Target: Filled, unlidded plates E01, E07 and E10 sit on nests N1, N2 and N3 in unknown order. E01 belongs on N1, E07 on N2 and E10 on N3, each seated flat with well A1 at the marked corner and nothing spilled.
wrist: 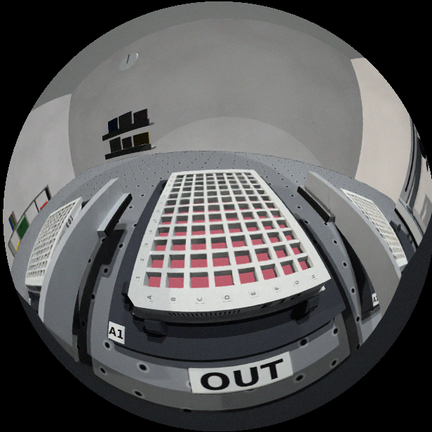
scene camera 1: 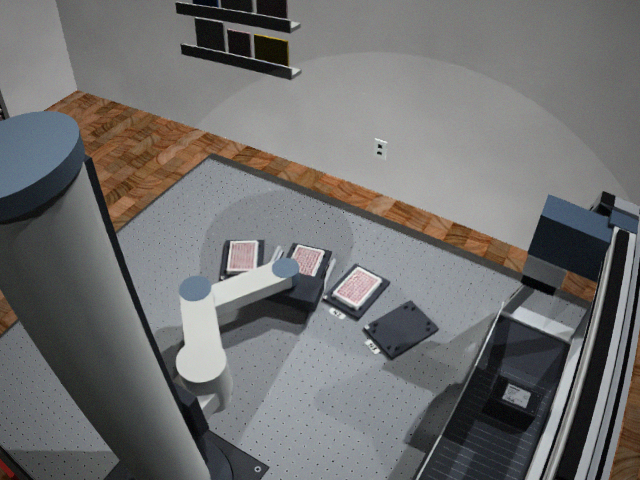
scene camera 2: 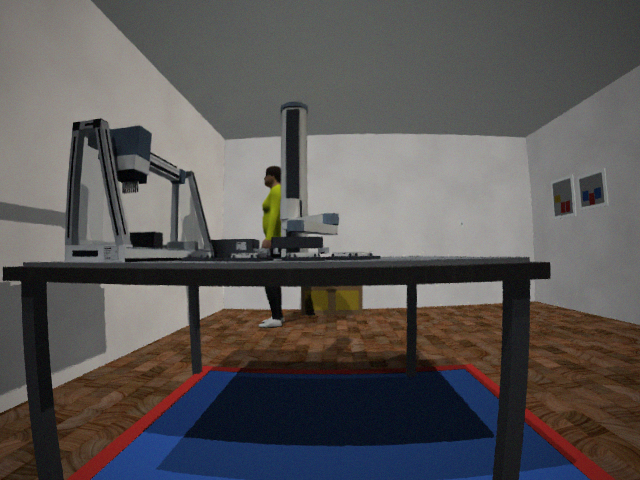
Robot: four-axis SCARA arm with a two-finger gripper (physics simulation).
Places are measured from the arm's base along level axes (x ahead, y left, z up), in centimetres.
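Pixels of known places: gripper, fingertip midpoint: (scene camera 1: 306, 254) (scene camera 2: 302, 250).
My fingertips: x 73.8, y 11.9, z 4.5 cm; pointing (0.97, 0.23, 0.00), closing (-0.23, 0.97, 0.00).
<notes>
Ahead of a thing's pixels: the offset from my fingertips to its middle. "pt": to the spot under its first point. Level surfaces: height alone.
My gripper (scene camera 1: 303, 262) (wrist: 217, 178) is open, its fingers low on either side of a white plate {dx -2.3, dy -0.5, dz -1.3 cm} (scene camera 1: 308, 259) (wrist: 215, 235) with pink wells, with gaps between. This plate, its front label partly shaded but reading E10, rests on the dark OUT nest (wrist: 175, 341); its A1 corner is at the A1 mark. Plate E01 {dx -9.6, dy +16.3, dz -1.3 cm} (scene camera 1: 242, 256) (wrist: 52, 245) is on the nest to the left. Another filled plate {dx -2.4, dy -18.0, dz -1.3 cm} (scene camera 1: 357, 287) (wrist: 377, 220) is on nest N2 {pt dx -9.0, dy -21.7, dz -1.6 cm} (scene camera 1: 357, 311); its label is not readable. Nest N3 {dx -8.1, dy -34.8, dz -2.1 cm} (scene camera 1: 401, 329) holds no plate.
A gantry machine (scene camera 1: 571, 237) (scene camera 2: 131, 149) with a dark deck stands beyond N3, carrying a black box {pt dx -22.6, dy -68.6, dz +8.8 cm} (scene camera 1: 511, 400). The arm's column (scene camera 1: 87, 310) (scene camera 2: 294, 155) rises from the perforated table {dz -3.2 cm} (scene camera 1: 320, 408). A person (scene camera 2: 271, 206) in yellow stands behind the table.
</notes>
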